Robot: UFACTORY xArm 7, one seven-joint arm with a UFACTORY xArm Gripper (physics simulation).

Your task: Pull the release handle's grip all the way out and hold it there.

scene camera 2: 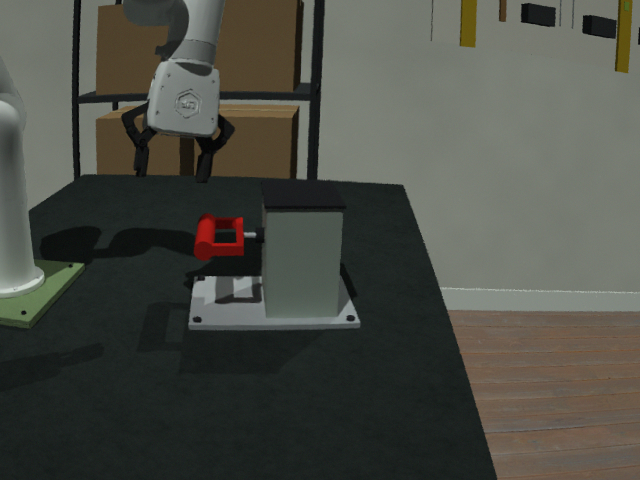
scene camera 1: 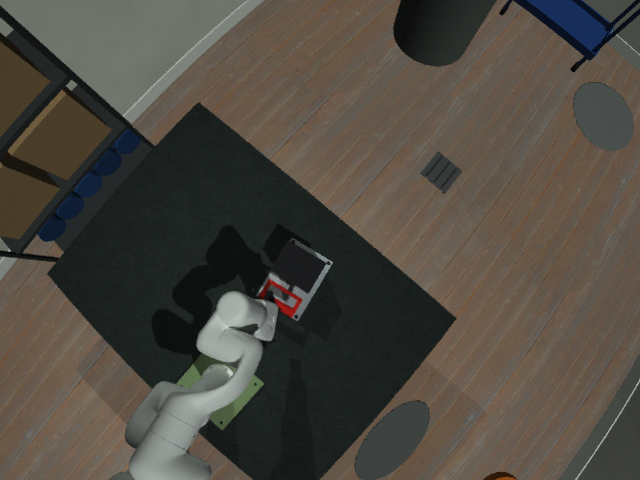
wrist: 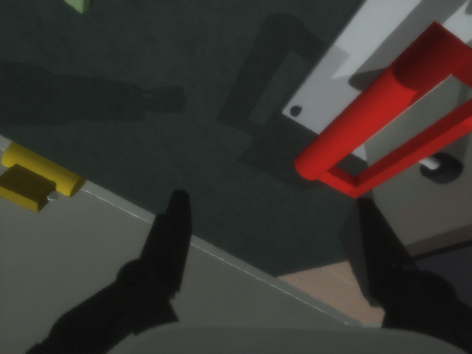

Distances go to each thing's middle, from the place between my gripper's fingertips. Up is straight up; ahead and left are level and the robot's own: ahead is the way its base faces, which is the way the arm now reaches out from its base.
Now: hand 190 mm above the base plate (scene camera 2: 218, 302), 140 mm short of it and 30 mm to the right of it.
